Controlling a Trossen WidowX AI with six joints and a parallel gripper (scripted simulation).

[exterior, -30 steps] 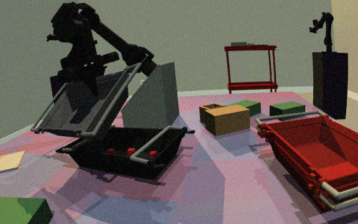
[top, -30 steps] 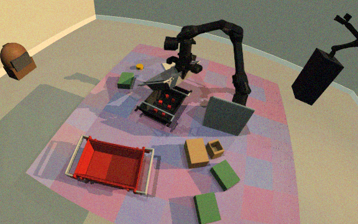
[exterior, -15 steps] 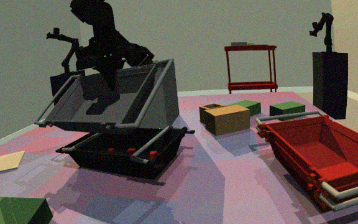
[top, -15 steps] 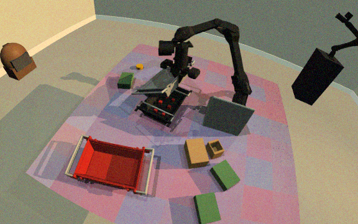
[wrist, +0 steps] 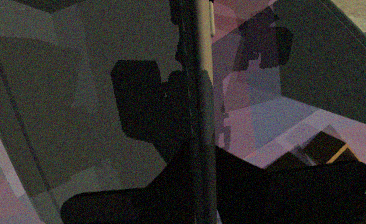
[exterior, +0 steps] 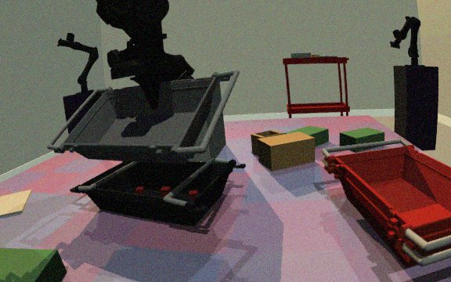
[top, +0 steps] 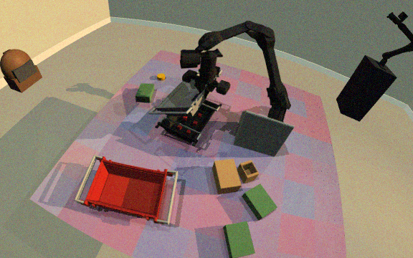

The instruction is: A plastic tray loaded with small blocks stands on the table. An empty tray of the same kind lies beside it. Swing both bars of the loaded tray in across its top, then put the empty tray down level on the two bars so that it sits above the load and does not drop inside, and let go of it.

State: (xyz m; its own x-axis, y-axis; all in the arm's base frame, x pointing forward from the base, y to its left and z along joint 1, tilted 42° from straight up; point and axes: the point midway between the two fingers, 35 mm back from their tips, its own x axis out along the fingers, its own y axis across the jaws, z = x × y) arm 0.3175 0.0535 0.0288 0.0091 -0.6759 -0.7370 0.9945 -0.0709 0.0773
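My gripper tip is 80 mm short of the grey tray and 10 mm to the left of it. Round my gripper tip: cream tile 410 mm to the right, 180 mm below, 150 mm ahead.
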